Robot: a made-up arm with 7 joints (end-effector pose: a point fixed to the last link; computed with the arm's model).
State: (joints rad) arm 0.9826 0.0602 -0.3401 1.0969 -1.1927 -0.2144 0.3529
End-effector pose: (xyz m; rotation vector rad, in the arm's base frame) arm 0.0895 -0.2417 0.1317 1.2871 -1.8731 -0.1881
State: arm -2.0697 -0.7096 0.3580 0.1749 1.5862 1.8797 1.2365
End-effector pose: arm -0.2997 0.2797 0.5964 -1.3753 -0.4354 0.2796
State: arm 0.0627 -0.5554 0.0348 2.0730 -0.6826 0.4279 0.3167
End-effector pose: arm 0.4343 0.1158 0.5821 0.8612 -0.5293 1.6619
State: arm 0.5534 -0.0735 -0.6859 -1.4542 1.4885 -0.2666 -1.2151
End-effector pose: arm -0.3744 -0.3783 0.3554 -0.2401 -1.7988 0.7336
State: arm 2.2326 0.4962 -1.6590 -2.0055 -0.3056 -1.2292 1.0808
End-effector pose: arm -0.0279 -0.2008 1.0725 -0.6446 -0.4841 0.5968
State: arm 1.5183 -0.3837 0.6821 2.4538 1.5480 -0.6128 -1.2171
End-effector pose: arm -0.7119 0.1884 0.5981 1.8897 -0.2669 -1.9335
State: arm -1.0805 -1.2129 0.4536 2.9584 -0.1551 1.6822 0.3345
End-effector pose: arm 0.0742 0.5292 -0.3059 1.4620 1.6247 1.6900
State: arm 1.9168 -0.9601 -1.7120 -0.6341 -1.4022 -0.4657 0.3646
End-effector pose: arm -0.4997 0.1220 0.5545 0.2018 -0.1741 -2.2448
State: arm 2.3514 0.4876 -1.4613 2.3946 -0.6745 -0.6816 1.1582
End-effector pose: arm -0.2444 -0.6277 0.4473 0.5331 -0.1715 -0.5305
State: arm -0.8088 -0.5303 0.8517 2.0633 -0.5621 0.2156 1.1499
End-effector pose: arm 0.2282 0.4219 0.6132 0.5859 -0.7096 2.4425
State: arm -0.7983 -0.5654 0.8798 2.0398 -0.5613 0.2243 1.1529
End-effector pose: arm 0.2551 0.4061 0.6069 0.6486 -0.7308 2.3886
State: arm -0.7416 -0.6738 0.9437 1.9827 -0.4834 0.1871 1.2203
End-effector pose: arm 0.2924 0.3158 0.6512 0.6367 -0.8657 2.2159
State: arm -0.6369 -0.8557 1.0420 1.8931 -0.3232 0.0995 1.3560
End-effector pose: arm 0.3177 0.1581 0.7227 0.5318 -1.0092 1.9319
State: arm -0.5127 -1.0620 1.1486 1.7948 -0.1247 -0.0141 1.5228
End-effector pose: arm 0.3259 0.0136 0.7910 0.3918 -1.0137 1.6672
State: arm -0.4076 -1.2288 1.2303 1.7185 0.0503 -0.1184 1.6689
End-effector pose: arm 0.3465 -0.0619 0.8473 0.2875 -0.9119 1.5358
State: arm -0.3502 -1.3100 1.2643 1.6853 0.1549 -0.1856 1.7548
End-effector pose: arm 0.3646 -0.0781 0.8883 0.2170 -0.8274 1.5175
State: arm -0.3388 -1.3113 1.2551 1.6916 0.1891 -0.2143 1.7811
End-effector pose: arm 0.3541 -0.0641 0.9210 0.1501 -0.8059 1.5426
